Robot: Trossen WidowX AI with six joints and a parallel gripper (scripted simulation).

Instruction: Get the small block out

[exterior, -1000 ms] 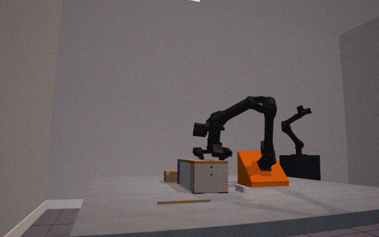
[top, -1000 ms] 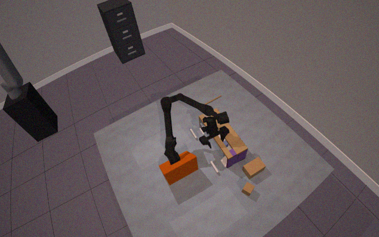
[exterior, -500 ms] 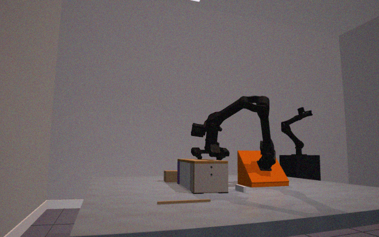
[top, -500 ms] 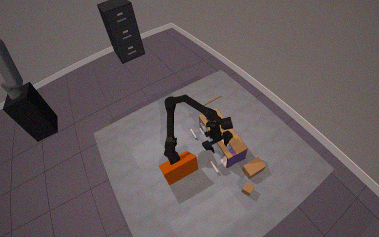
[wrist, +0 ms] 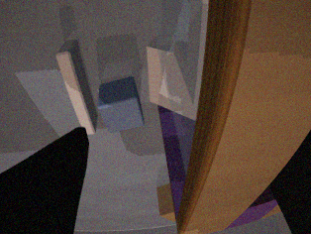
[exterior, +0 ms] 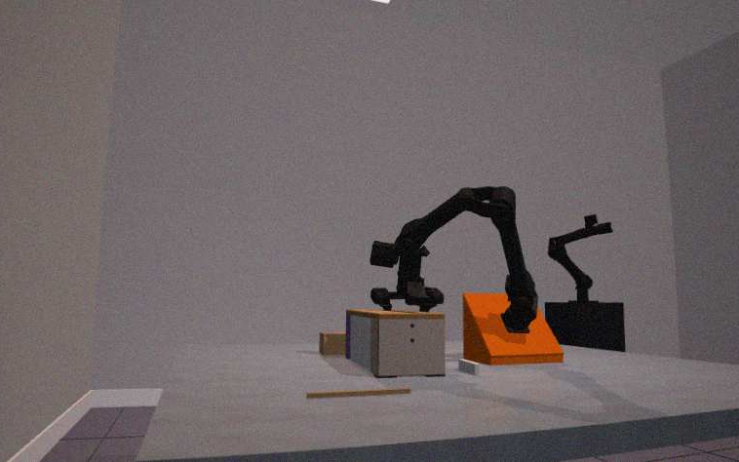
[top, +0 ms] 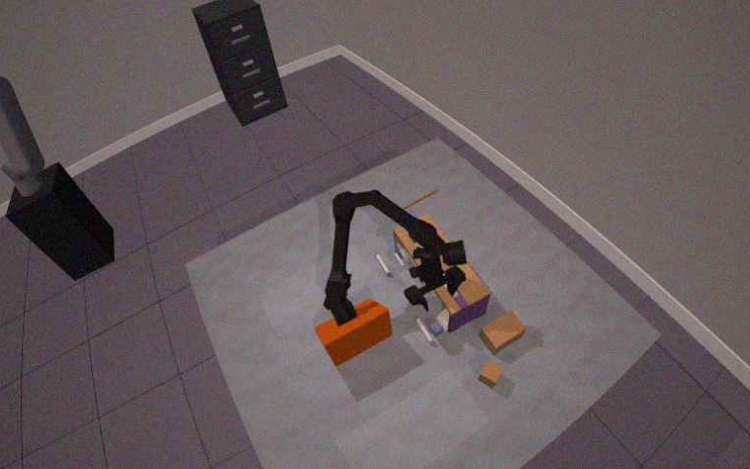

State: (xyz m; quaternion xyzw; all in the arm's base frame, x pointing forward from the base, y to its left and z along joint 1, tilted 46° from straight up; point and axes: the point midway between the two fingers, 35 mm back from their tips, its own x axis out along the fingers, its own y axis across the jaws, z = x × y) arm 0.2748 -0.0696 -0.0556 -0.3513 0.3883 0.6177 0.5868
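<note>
The bluish block lies 1 cm behind my gripper tip, 4 cm to the right of it and 6 cm below it. Also, from my gripper tip: thin wooden stick (24 cm ahead, 49 cm to the left, 8 cm below); box (4 cm ahead, 12 cm to the left, 2 cm below).
</note>
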